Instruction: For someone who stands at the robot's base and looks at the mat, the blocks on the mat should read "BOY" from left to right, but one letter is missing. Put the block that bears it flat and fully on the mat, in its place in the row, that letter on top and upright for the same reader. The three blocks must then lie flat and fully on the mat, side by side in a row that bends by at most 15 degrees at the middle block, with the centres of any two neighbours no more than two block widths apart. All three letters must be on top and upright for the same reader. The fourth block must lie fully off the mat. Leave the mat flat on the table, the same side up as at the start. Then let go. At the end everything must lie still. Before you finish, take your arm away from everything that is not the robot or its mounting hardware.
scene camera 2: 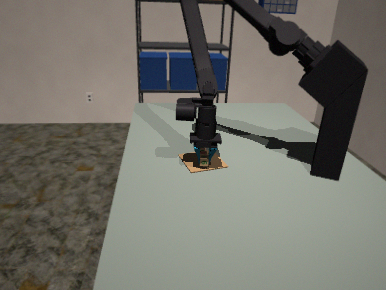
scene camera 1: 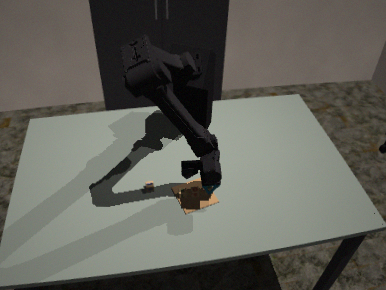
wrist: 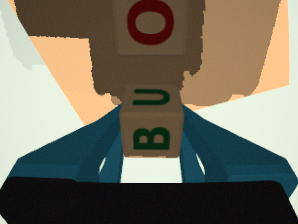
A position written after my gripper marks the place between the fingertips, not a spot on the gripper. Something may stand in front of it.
I see my gripper (scene camera 2: pixel 203 163) and a tan mat (scene camera 1: pixel 189 204).
The tan mat also shows in the wrist view (wrist: pixel 227 57). My gripper is seen too in the wrist view (wrist: pixel 151 112).
